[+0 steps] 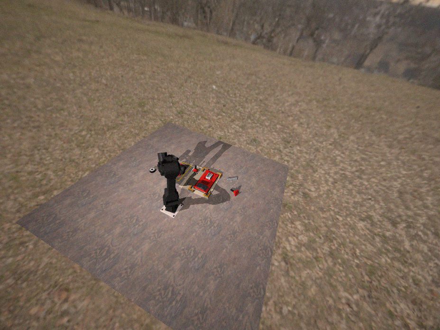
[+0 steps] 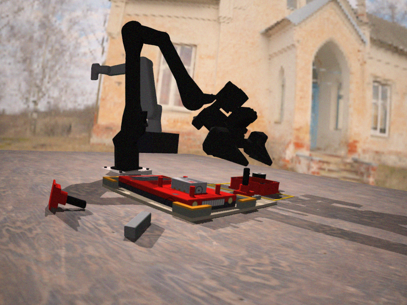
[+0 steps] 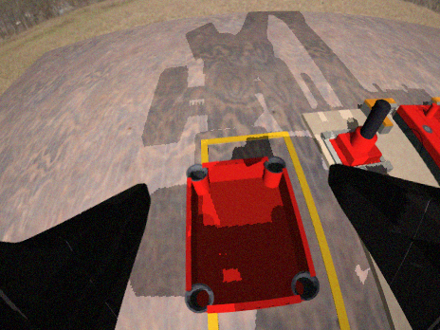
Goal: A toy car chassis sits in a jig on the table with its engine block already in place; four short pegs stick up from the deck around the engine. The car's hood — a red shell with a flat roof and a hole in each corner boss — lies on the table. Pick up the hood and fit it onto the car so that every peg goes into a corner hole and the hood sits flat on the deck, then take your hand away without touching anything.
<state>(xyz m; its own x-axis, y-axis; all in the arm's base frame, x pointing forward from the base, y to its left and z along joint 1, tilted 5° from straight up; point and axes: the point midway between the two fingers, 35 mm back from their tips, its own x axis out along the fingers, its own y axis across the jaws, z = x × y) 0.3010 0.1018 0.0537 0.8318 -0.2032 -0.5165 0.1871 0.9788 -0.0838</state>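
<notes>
The red hood is 5 cm below my gripper tip and 1 cm behind it. From my gripper tip the other things lie so: tan jig (21 cm to the right, 5 cm below, 4 cm behind); then white engine block (24 cm to the right, 4 cm below, 1 cm behind).
</notes>
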